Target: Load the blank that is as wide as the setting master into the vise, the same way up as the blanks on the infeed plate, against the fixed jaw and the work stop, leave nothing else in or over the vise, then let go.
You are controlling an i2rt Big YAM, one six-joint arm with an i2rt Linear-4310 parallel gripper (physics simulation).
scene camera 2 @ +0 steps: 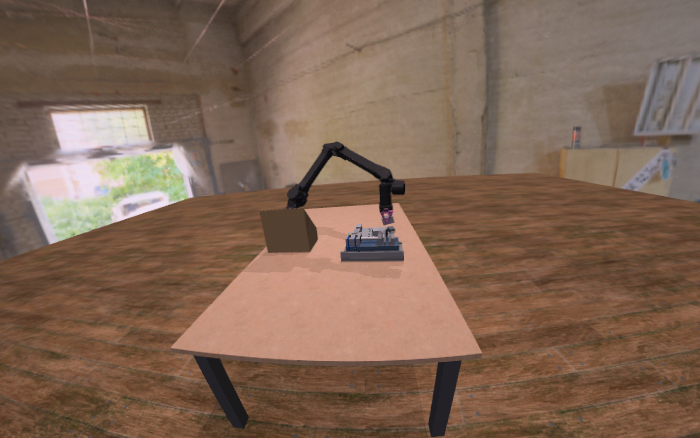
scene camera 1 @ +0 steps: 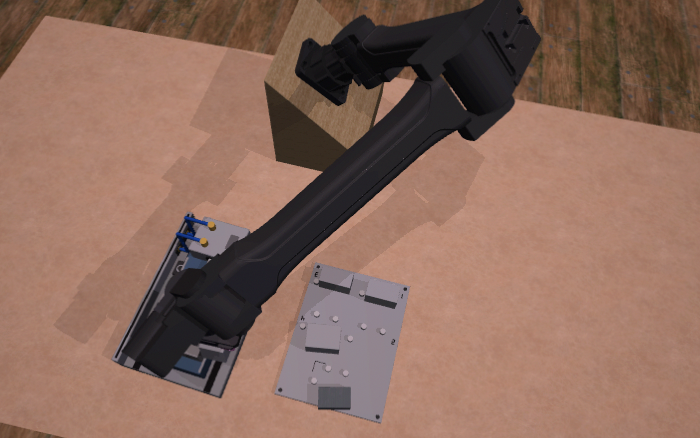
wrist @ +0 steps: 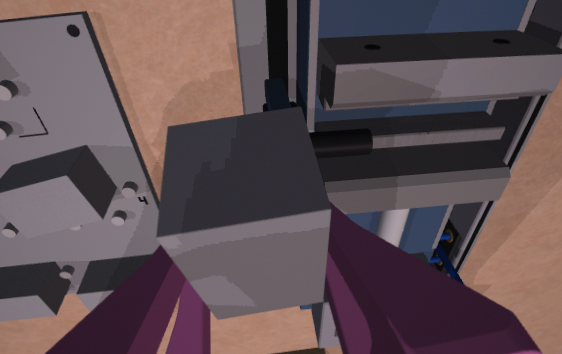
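Pixels of known places: gripper, fingertip midpoint: (scene camera 2: 386,222) (wrist: 254,210); arm's base at its link origin: (scene camera 2: 291,217) (scene camera 1: 321,74).
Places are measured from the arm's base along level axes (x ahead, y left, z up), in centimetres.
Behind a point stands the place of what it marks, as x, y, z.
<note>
My gripper (scene camera 2: 387,215) {52.3, -5.6, -4.8} (wrist: 254,210) {52.3, -5.6, -4.8} is shut on a grey blank (wrist: 245,170) {55.9, -6.0, -2.4}, held above the vise's side edge in the wrist view. The blank hides part of the vise (scene camera 1: 191,365) {56.6, -11.2, -12.0} (scene camera 2: 374,246) {44.7, -18.7, -12.3} (wrist: 415,15) {56.1, -14.2, -12.0}. One jaw (wrist: 440,82) {54.3, -13.9, -8.3} has two holes in its top; another jaw bar (wrist: 420,192) {48.2, -13.8, -8.4} lies across a gap from it. A dark rod (wrist: 345,142) {52.1, -9.9, -8.5} with a pale strip beyond it shows between them. The infeed plate (scene camera 1: 356,361) {50.0, 15.9, -17.2} (wrist: 115,160) {48.1, 5.2, -17.2} carries blanks by marks 3 (scene camera 1: 335,282) {37.2, 9.7, -13.6}, 1 (scene camera 1: 380,292) {37.6, 18.2, -13.6} and 4 (scene camera 1: 323,338) {47.8, 9.5, -13.6}. The arm hides the gripper in scene camera 1.
A dark grey block (scene camera 1: 334,397) {57.1, 13.2, -14.7} lies at the infeed plate's near edge. Several pins stand on the plate. Blue posts with yellow tips (scene camera 1: 203,241) {36.4, -14.2, -7.0} rise at the vise's far end. A wooden block (scene camera 1: 299,123) {10.6, -2.3, -2.9} (scene camera 2: 286,230) {-1.3, -7.5, -4.8} stands near the arm's base.
</note>
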